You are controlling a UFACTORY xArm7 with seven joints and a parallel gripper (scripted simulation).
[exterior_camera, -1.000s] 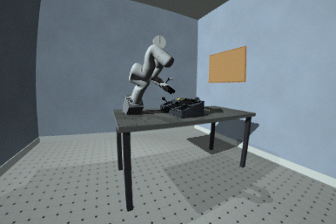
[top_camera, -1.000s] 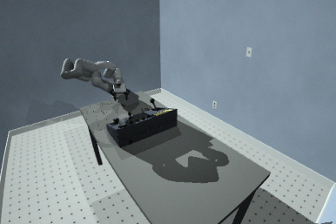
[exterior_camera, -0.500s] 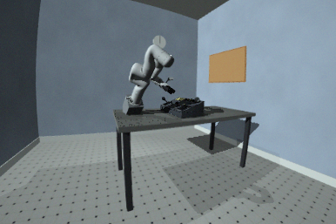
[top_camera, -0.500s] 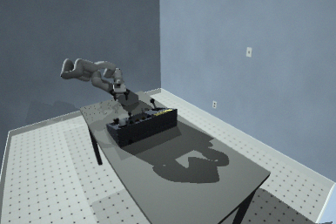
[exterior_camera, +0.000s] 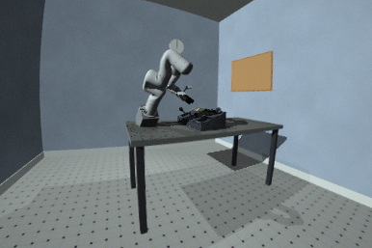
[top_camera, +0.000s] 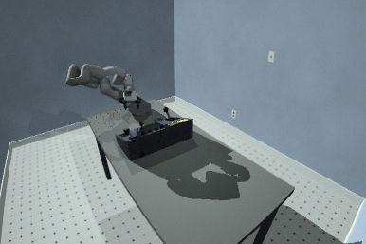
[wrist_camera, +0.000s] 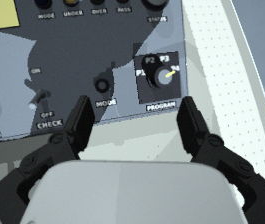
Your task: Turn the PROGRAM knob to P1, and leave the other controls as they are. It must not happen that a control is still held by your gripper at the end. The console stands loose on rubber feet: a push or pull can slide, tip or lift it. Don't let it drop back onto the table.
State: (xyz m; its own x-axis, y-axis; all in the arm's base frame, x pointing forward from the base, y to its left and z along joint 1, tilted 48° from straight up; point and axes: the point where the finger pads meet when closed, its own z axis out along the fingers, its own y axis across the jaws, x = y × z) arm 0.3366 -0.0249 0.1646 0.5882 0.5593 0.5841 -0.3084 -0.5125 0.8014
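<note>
The mode knob is 80 mm ahead of my hand, 20 mm to the left of it and 120 mm below it. From my hand the other things lie so: check switch (90 mm ahead, 140 mm to the left, 130 mm below); then dark console (120 mm ahead, 70 mm to the left, 150 mm below); then lever (80 mm ahead, 260 mm to the left, 110 mm below).
</note>
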